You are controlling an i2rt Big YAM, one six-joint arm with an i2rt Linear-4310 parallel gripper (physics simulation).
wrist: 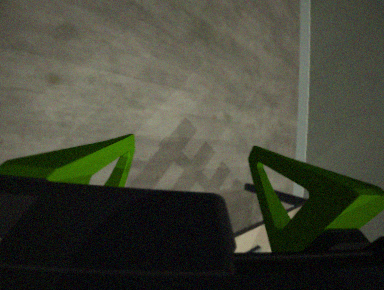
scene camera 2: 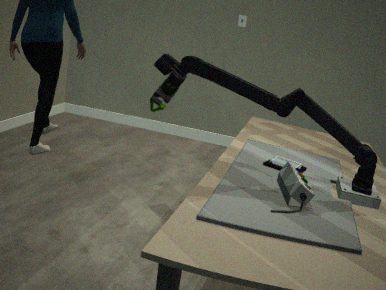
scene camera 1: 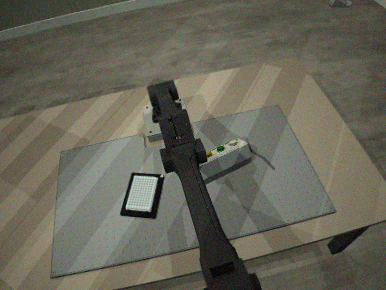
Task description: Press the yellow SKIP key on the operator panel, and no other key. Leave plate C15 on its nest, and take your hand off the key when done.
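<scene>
The operator panel is a pale sloped box on the mat. Its yellow key shows beside the arm in scene camera 1, next to a green key and a whitish key. The arm hides the panel's left end there. White plate C15 lies in its black nest, left of the panel in scene camera 1. My gripper has green fingers, is open and empty, and hangs high beyond the table edge, far from panel and plate.
The arm's base stands at the table's far side in scene camera 1. A grey mat lies on the wooden table. A cable runs from the panel. A person stands on the floor away from the table.
</scene>
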